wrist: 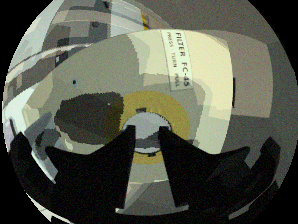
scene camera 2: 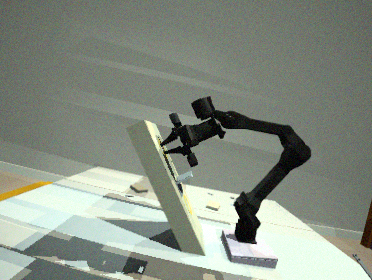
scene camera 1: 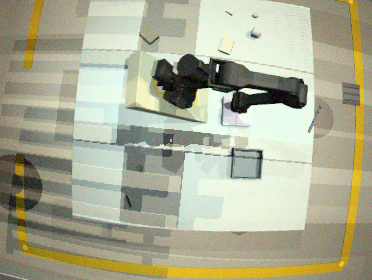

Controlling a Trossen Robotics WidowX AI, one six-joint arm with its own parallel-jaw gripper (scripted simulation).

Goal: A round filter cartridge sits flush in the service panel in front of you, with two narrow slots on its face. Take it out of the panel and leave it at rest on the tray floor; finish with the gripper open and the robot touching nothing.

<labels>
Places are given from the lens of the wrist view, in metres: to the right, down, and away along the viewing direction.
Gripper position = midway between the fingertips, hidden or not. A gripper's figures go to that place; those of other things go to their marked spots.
my gripper [wrist: 147,130]: 0.00, 0.02, 0.10
round filter cartridge [wrist: 148,124]: 0.00, 0.01, 0.08
cream service panel [wrist: 186,76]: 0.03, -0.03, 0.07
</labels>
